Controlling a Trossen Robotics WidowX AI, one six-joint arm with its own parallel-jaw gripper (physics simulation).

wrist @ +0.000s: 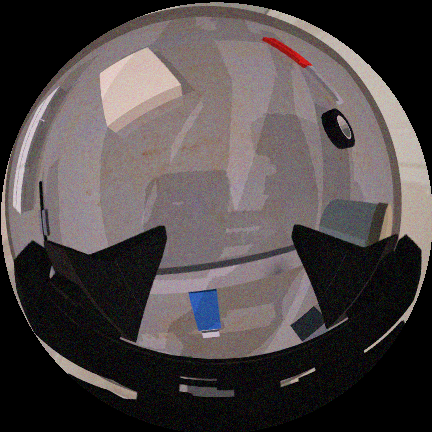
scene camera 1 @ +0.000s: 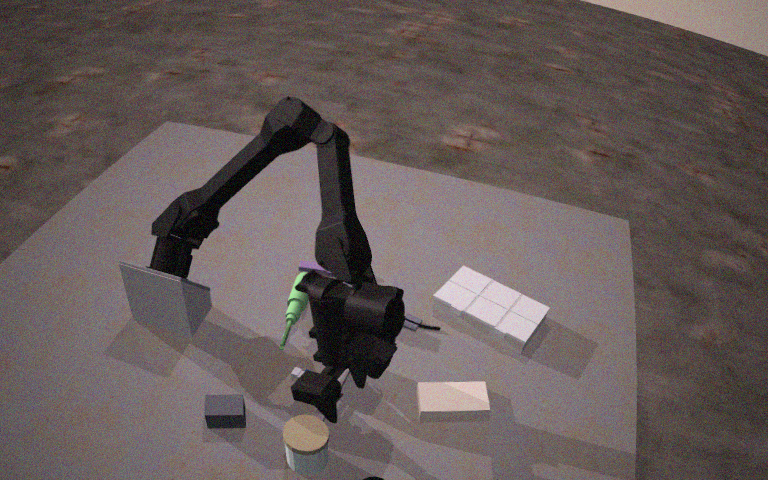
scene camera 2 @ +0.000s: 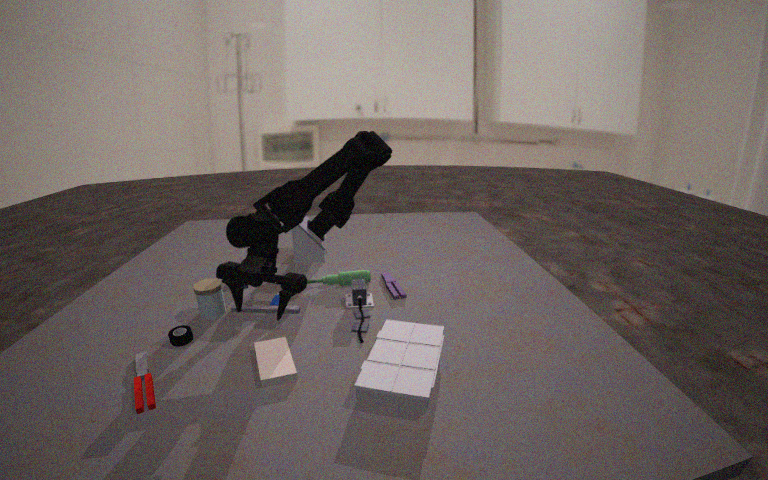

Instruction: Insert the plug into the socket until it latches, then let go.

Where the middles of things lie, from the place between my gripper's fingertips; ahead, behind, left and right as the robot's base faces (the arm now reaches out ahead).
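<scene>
There is a grey bar (wrist: 222, 273), and my hand is 1 cm to the right of it and 3 cm past it; going by their middles, that bar is the nearest to my hand of the things named here. The tan-lidded jar (scene camera 1: 306, 437) is 3 cm behind my hand, 11 cm to the right of it and 3 cm above it. A blue plug (wrist: 204, 303) is 4 cm to the left of my hand and 7 cm behind it, while the tan block (scene camera 1: 436, 399) is 5 cm to the left of my hand and 16 cm ahead of it. Measured to their middles, the tan block is the farthest from my hand among these.
</scene>
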